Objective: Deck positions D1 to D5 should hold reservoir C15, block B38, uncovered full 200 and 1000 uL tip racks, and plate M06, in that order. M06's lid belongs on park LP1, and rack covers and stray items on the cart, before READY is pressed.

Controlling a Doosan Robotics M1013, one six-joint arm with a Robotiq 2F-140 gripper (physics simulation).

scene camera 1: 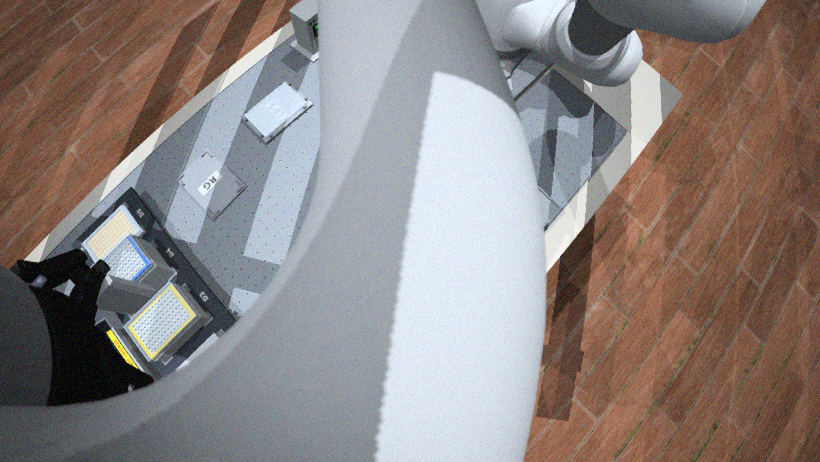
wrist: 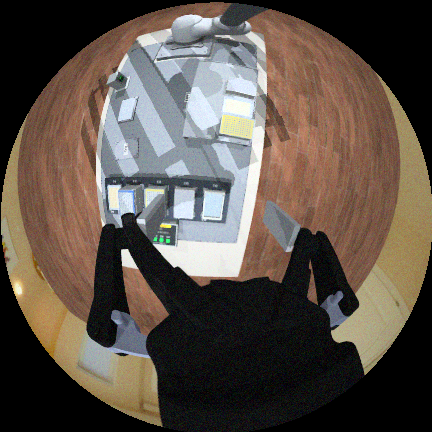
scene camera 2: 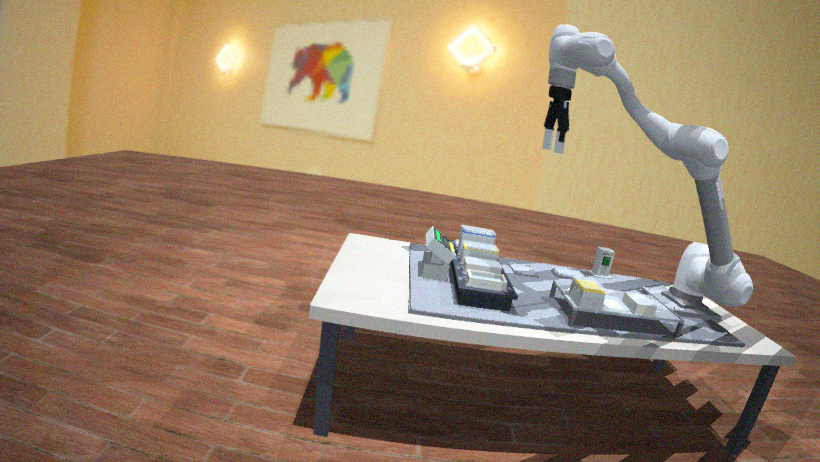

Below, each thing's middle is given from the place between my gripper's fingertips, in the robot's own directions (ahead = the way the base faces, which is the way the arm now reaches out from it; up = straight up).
My gripper is now 46 cm above the cart mat (wrist: 203, 113), 36 cm past it and 5 cm to the right of it. The rest, counted from my hand: RG pad (scene camera 1: 229, 187) 52 cm below, 42 cm to the right, 14 cm behind.
